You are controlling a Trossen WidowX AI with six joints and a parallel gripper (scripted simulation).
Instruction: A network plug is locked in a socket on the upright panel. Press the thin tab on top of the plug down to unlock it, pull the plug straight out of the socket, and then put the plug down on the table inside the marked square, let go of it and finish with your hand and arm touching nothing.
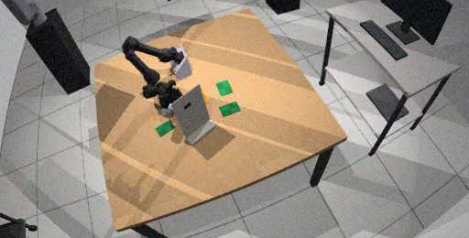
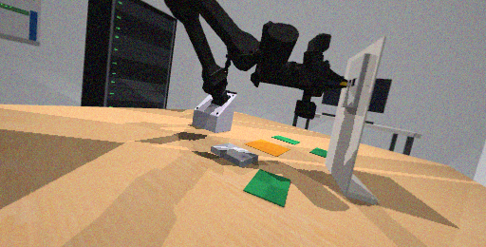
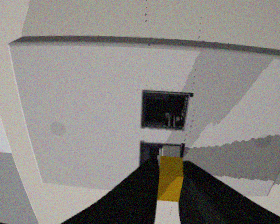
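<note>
The orange marked square lies 23 cm below my gripper tip, 19 cm behind it and 5 cm to the left of it. The rest, counted from my gripper tip: grey upright panel 9 cm below, 3 cm ahead; network plug 1 cm ahead; green patch 23 cm below, 21 cm to the left, 4 cm behind.
</note>
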